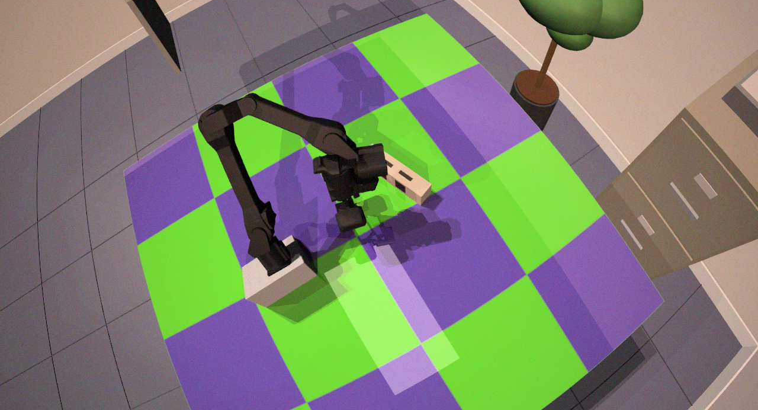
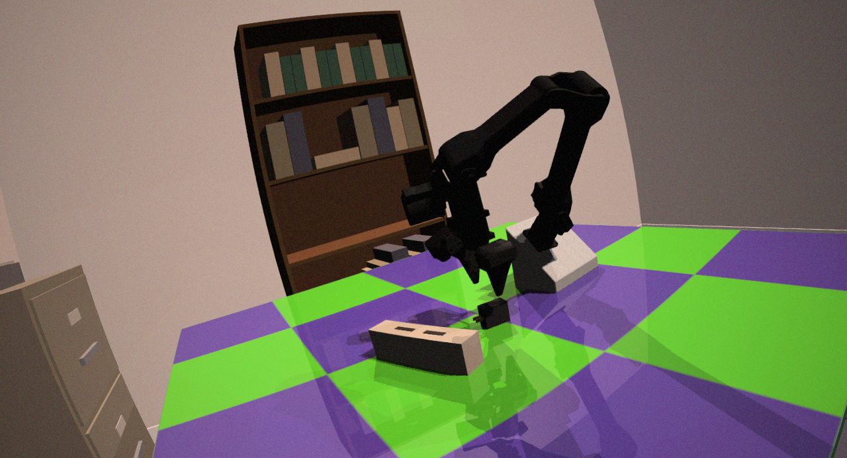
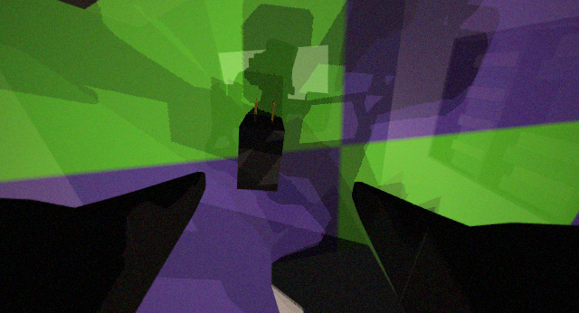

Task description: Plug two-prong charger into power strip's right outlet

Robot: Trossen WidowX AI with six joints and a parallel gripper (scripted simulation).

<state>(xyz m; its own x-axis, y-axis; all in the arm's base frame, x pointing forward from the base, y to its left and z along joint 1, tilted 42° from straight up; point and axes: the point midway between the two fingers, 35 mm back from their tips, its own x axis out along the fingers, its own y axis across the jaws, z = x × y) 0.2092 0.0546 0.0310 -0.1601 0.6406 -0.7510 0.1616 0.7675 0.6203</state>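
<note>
Now: the two-prong charger 20 mm ahead of my gripper tip, 10 mm to the left of it and 40 mm below it.
</note>
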